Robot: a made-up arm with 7 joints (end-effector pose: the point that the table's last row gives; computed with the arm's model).
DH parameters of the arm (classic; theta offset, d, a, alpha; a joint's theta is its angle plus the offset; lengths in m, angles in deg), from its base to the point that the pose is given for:
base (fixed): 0 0.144 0 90
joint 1: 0 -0.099 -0.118 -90
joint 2: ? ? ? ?
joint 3: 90 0.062 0.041 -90
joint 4: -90 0.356 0.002 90
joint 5: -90 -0.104 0.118 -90
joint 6: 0 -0.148 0.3 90
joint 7: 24.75 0 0.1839 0
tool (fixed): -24.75 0.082 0 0
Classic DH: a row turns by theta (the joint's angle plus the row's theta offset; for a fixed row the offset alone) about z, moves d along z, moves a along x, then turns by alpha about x.
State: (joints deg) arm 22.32 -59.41 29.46 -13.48 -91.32 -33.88 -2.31
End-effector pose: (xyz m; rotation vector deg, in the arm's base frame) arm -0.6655 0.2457 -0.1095 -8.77 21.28 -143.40
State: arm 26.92 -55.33 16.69 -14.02 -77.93 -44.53 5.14
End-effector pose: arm -0.5474 0.1732 -0.1796 -7.64 -11.63 -127.06
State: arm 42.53 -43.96 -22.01 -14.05 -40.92 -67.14 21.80
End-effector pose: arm -0.2739 0.2347 -0.2744 -23.11 -101.38 -85.88
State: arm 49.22 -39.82 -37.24 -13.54 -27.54 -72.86 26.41
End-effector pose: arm -0.1663 0.2872 -0.3465 -35.17 -132.51 -73.03
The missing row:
joint 2: 0 -0.263 -0.077 -90
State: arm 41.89 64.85 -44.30 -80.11 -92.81 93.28 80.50
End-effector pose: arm 0.0836 0.1554 -0.7230 100.46 94.15 100.23
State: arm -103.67 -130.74 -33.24 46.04 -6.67 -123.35 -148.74
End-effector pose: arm -0.3842 0.5996 0.0887 -41.25 -69.83 -5.70
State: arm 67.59 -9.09 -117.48 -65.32 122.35 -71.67 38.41
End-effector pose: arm 0.6314 -0.0363 -0.3114 63.73 -14.76 -52.11
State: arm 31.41 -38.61 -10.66 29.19 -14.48 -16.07 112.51
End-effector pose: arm -0.0919 0.2193 -0.2249 -51.61 -4.98 44.80
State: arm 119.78 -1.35 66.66 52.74 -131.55 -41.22 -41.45
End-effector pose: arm -0.3624 0.2710 -0.3598 -15.29 80.05 114.90
